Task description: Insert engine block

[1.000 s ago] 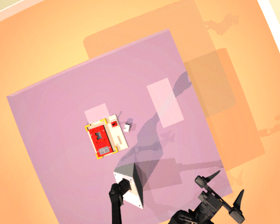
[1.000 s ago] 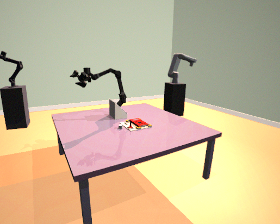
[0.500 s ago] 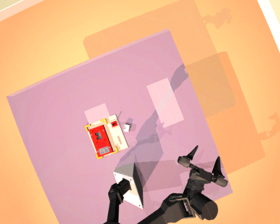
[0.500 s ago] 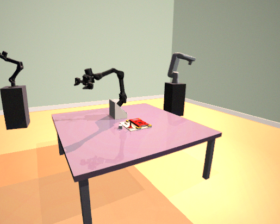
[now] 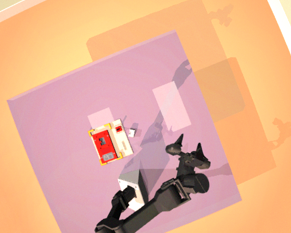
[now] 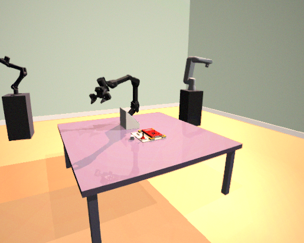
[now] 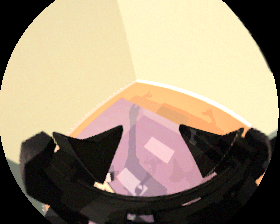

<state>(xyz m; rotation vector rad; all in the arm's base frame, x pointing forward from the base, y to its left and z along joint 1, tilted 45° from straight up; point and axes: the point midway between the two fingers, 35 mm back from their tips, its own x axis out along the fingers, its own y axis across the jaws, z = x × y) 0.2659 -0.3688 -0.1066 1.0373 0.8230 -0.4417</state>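
My gripper tip is now 40 mm short of the engine block, 290 mm to the right of it and 300 mm above it.
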